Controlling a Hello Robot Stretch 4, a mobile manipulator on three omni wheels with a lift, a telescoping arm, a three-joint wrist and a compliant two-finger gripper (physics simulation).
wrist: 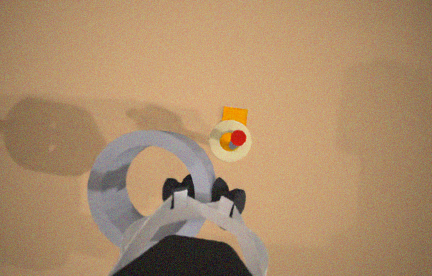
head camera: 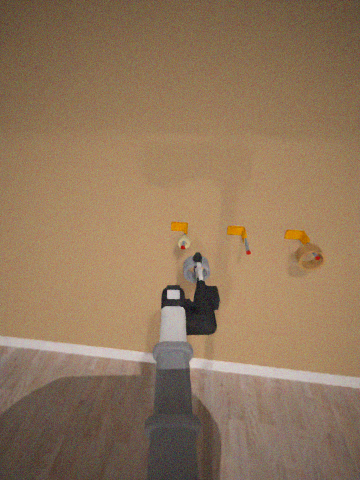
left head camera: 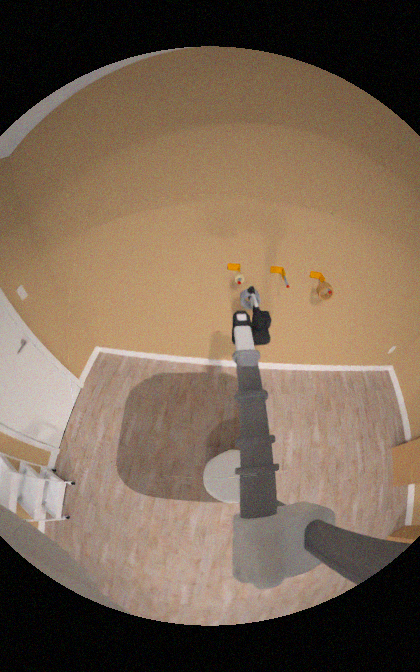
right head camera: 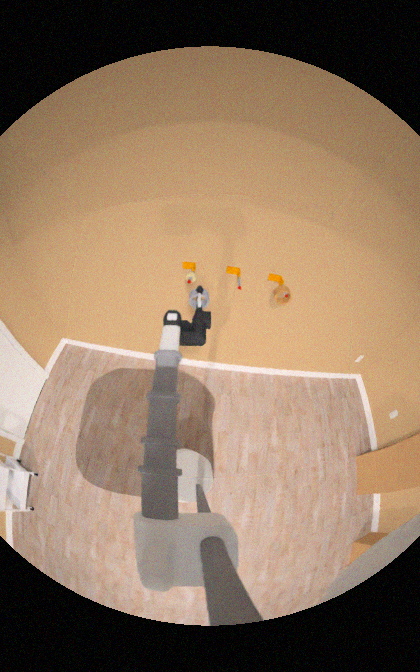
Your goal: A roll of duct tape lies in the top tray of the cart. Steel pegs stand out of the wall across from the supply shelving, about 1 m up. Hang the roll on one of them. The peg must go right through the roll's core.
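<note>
The grey duct tape roll is upright in my gripper, whose fingers are shut on one side of its ring. Its open core faces the wall in the wrist view, and bare wall shows through it. The left peg has a red tip and carries a small cream ring; in the wrist view it is up and right of the roll, outside the core. The middle peg is bare. The right peg carries a tan roll.
Orange mounting plates hold the pegs on the tan wall. A white cart stands at the lower left, near a white door. Brown furniture is at the right. My arm reaches towards the wall.
</note>
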